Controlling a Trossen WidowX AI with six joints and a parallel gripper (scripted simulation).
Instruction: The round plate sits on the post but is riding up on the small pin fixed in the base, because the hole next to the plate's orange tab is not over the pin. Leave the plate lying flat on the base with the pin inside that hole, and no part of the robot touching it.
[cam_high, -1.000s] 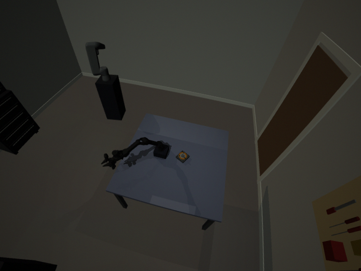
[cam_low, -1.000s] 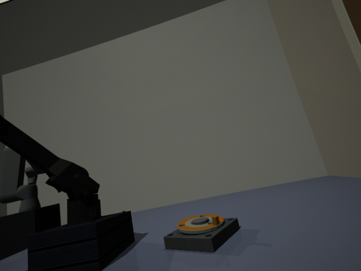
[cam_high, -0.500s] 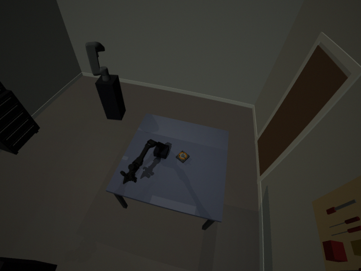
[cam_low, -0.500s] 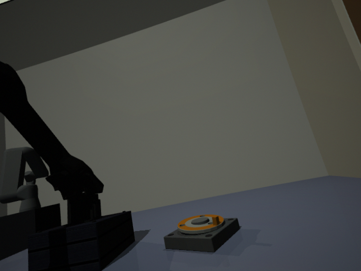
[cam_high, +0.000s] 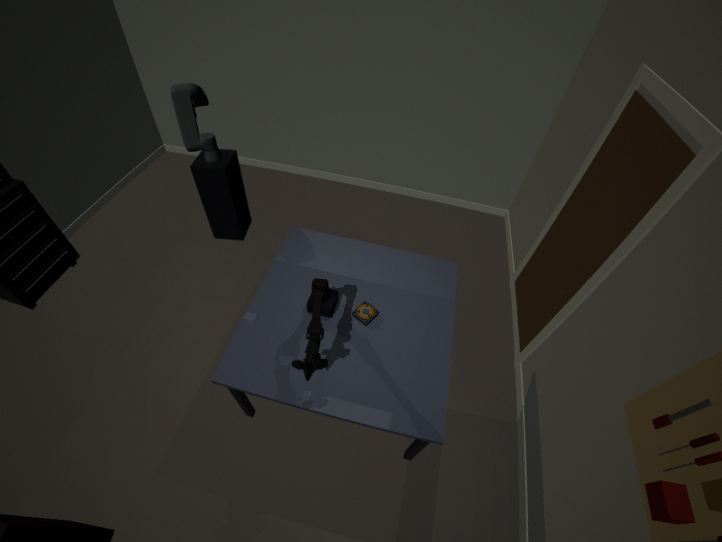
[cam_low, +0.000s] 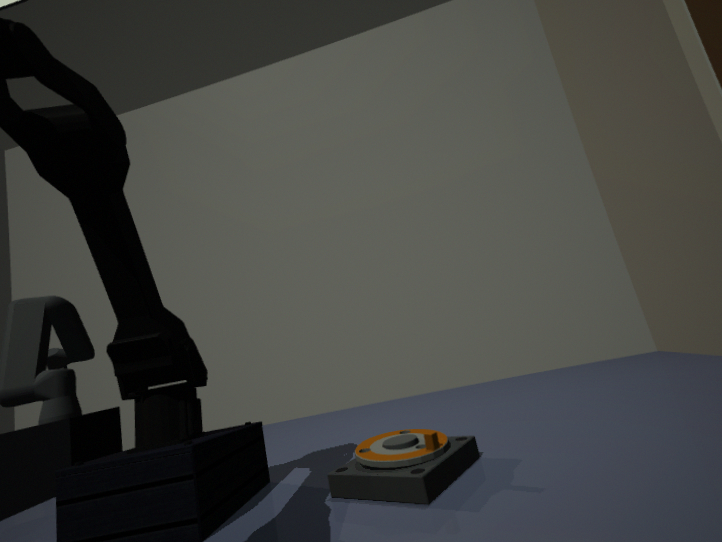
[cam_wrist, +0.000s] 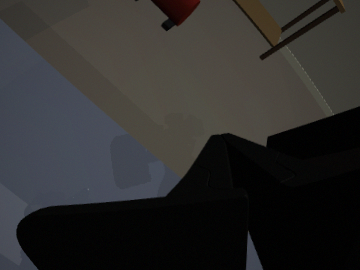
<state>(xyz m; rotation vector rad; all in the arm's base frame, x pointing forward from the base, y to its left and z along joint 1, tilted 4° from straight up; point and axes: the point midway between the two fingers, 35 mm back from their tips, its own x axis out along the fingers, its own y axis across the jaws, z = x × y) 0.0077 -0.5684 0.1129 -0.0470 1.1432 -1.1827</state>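
Now: gripper tip 290 mm short of the plate, 540 mm to the right of it and 180 mm above it. Round my gripper tip: square base: 270 mm ahead, 560 mm to the left, 190 mm below.
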